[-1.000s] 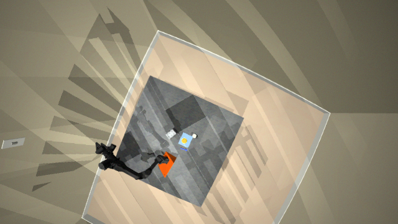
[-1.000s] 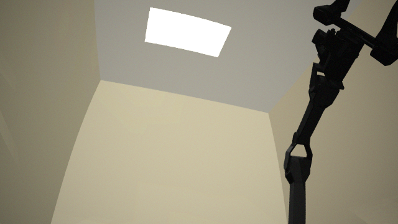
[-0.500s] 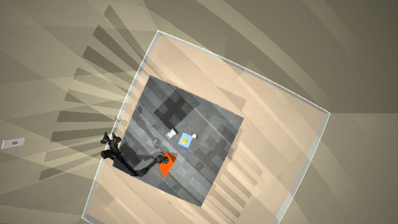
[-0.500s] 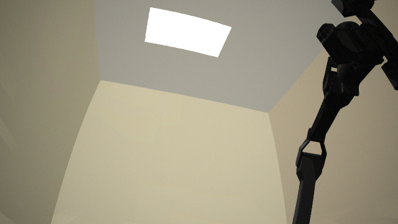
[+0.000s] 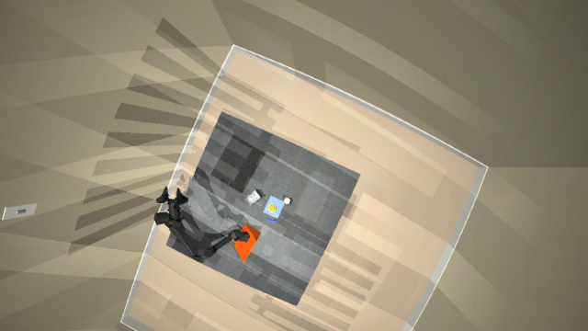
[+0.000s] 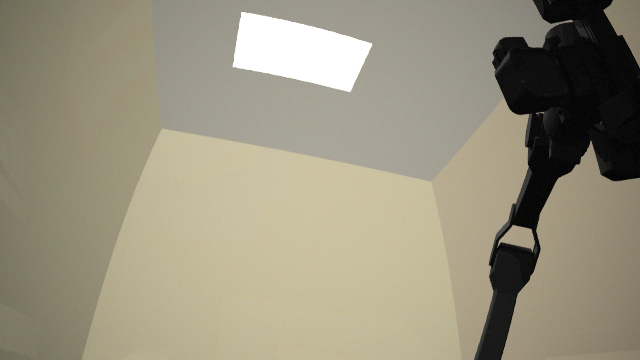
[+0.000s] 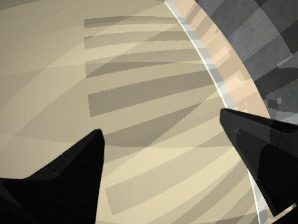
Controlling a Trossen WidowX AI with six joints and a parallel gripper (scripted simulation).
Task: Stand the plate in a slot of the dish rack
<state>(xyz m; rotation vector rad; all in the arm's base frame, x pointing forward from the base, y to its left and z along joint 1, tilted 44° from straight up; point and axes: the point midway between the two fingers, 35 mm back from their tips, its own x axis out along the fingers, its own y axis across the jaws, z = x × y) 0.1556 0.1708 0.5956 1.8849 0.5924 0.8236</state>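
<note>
Now: the yellow plate 630 mm to the right of my gripper tip, 350 mm below it and 110 mm ahead of it. Also, from my gripper tip: light blue sheet (640 mm to the right, 360 mm below, 120 mm ahead); dish rack (450 mm to the right, 340 mm below, 110 mm ahead); white cylinder (710 mm to the right, 340 mm below, 220 mm ahead).
</note>
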